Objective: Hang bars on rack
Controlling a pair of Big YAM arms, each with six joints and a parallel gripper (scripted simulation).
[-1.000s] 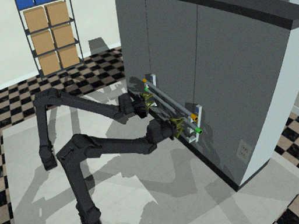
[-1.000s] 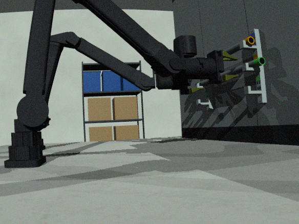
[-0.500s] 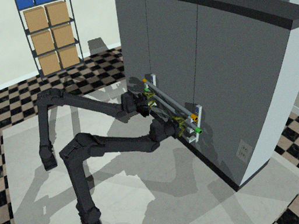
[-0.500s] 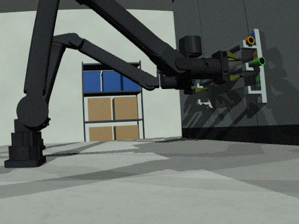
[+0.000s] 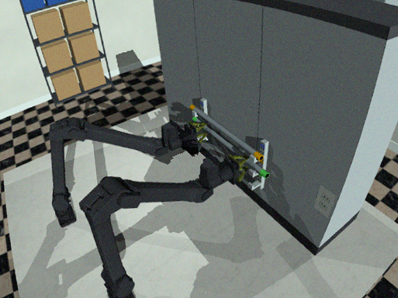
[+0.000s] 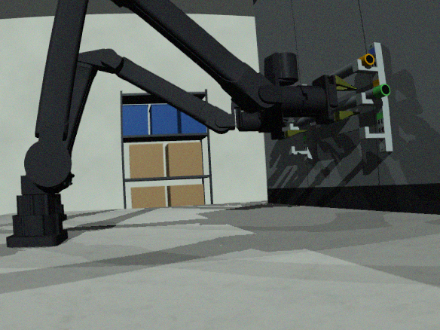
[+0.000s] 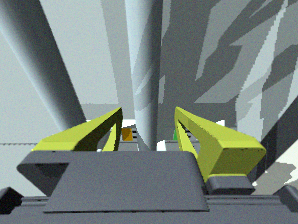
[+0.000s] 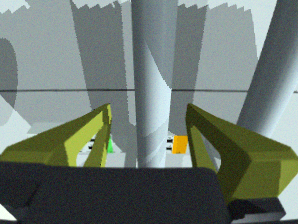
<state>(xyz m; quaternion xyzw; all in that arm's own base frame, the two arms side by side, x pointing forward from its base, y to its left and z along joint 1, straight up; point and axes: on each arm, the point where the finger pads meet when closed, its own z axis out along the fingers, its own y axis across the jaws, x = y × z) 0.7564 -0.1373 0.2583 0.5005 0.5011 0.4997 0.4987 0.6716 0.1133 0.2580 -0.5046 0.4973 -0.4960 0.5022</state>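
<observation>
My right gripper is now 30 mm short of the green-ended bar and 140 mm to the right of it. Round my right hand: grey cabinet wall: 230 mm ahead, 160 mm to the left, 190 mm above; then orange-ended bar: 20 mm ahead, 160 mm to the left, 80 mm above; then wall outlet: 10 mm behind, 360 mm to the right, 40 mm above.
</observation>
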